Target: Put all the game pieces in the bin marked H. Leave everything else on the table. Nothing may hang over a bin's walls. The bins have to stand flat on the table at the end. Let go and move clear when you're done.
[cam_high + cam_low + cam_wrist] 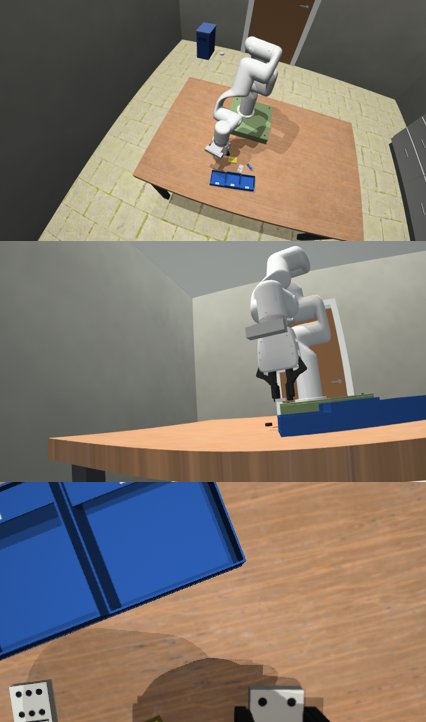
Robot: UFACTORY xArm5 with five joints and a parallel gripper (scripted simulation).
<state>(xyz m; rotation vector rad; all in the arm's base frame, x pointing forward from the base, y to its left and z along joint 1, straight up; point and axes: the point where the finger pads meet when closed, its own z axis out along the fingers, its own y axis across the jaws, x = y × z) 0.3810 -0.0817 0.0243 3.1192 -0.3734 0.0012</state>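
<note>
The pale piece lies 2 cm ahead of my hand, 15 cm to the left of it and 8 cm below it. From my hand the other things lie so: yellow piece (2 cm behind, 9 cm to the left, 8 cm below); three joined blue bins (11 cm ahead, 12 cm to the left, 6 cm below); black disc (5 cm behind, 5 cm to the right, 8 cm below).
</note>
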